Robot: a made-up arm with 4 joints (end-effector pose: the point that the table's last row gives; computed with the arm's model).
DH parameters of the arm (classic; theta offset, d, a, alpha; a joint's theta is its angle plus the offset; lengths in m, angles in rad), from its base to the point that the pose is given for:
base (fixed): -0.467 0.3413 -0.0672 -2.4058
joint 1: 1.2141 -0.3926 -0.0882 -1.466
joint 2: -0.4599 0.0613 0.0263 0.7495
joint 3: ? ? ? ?
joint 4: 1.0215 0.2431 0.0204 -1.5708
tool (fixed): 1.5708 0.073 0 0
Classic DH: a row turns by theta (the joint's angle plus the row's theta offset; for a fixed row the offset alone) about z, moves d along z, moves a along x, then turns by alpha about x.
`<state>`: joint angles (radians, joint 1 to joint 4).
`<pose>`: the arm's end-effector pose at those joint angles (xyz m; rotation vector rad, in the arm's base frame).
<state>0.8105 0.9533 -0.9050 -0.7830</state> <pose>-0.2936 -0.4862 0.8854 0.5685 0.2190 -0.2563</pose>
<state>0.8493 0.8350 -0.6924 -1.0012</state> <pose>-0.3319 -0.4718 0.8860 0.7823 0.2211 -0.4701</pose>
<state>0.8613 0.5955 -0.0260 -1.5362</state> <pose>-0.3721 -0.3936 0.9404 1.1419 0.1664 -1.0818</pose>
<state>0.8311 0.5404 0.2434 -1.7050</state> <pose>-0.3567 -0.3588 0.9739 1.1682 0.1245 -1.3037</pose>
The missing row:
joint 3: 0.1967 -0.3324 0.1333 -1.1305
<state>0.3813 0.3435 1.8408 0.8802</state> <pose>-0.0244 -0.1792 0.9240 -1.3362 2.3883 -0.3164</pose>
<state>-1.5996 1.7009 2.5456 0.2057</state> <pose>-0.3239 0.0897 0.6994 -0.1426 0.2526 -2.6303</pose>
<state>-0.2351 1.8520 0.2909 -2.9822</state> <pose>-0.4225 0.0177 0.9110 0.9997 -0.7729 -0.3137</pose>
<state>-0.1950 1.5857 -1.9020 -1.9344</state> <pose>-0.0052 -0.3624 0.8949 1.1398 0.7395 1.0917</pose>
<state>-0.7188 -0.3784 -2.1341 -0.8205</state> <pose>0.1319 -0.0897 0.7212 -1.5980 0.9631 -2.3204</pose>
